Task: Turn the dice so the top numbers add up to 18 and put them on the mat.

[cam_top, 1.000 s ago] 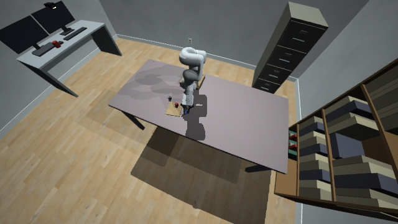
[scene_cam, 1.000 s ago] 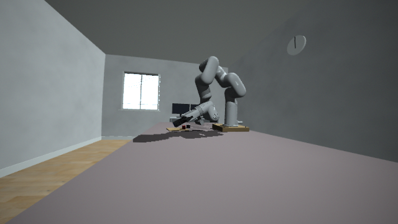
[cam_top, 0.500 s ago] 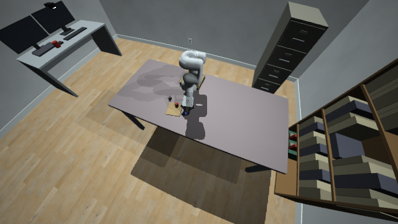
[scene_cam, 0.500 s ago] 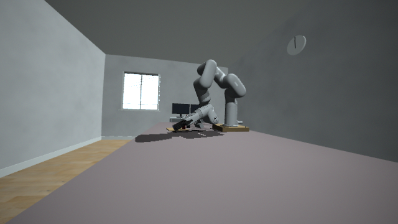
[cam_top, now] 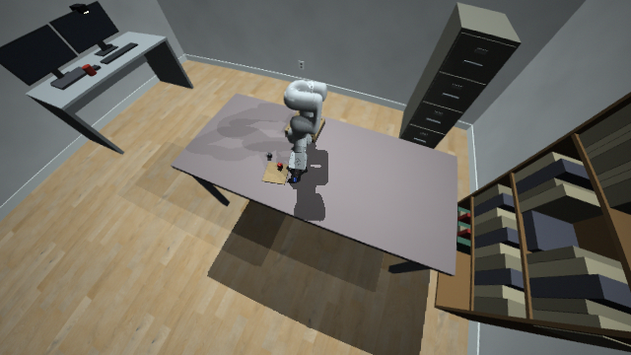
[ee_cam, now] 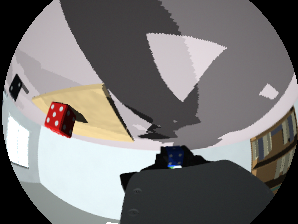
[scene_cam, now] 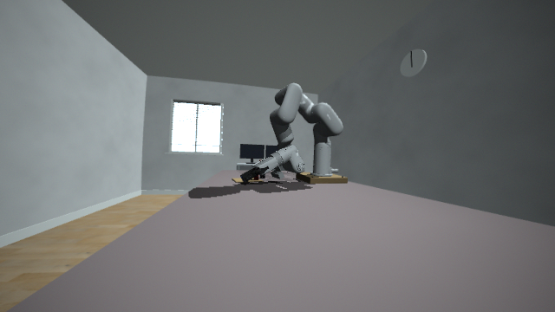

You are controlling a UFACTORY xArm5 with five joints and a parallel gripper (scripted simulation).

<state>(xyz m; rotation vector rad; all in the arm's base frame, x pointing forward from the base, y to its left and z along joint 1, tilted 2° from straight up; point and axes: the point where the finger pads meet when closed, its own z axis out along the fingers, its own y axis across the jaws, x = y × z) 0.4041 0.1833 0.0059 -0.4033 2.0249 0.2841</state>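
Right now the blue die is 10 mm ahead of my hand and 10 mm below it. The rest, counted from my hand: tan mat 20 mm ahead, 140 mm to the right, 30 mm below; then black die 60 mm behind, 250 mm to the right, 20 mm below; then red die 30 mm behind, 140 mm to the right, 20 mm below.
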